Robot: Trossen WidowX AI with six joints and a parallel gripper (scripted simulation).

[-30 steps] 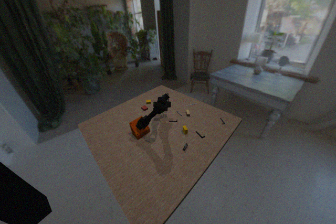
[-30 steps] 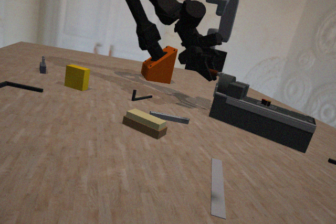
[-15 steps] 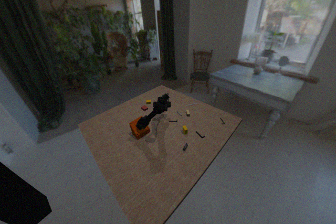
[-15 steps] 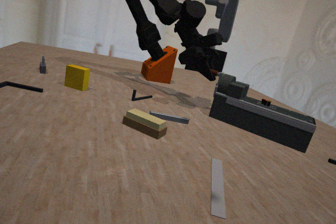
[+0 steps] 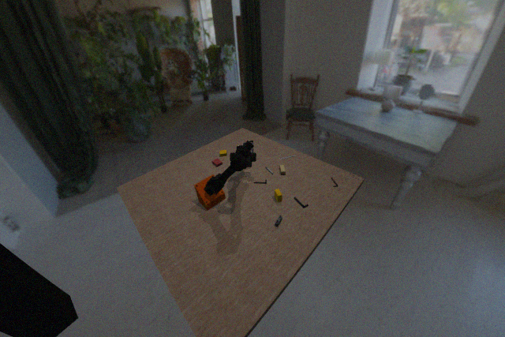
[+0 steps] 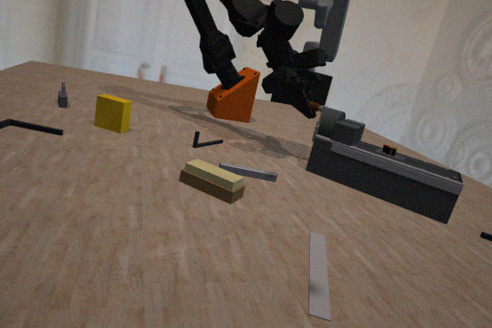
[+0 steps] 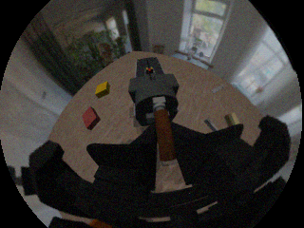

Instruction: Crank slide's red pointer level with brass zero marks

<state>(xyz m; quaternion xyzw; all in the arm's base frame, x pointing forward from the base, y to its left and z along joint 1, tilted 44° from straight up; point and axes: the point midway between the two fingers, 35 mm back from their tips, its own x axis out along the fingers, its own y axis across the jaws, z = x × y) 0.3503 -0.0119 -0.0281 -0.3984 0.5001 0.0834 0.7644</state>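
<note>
Now: gripper tip 20 mm below the brown crank handle, 20 mm past it and 10 mm to the left of it. From my gripper tip the other things lie so: red pointer 130 mm ahead, 90 mm to the left, 10 mm below; red block 240 mm to the left, 90 mm below, 70 mm behind; grey bar 170 mm to the right, 90 mm below, 80 mm ahead.
</note>
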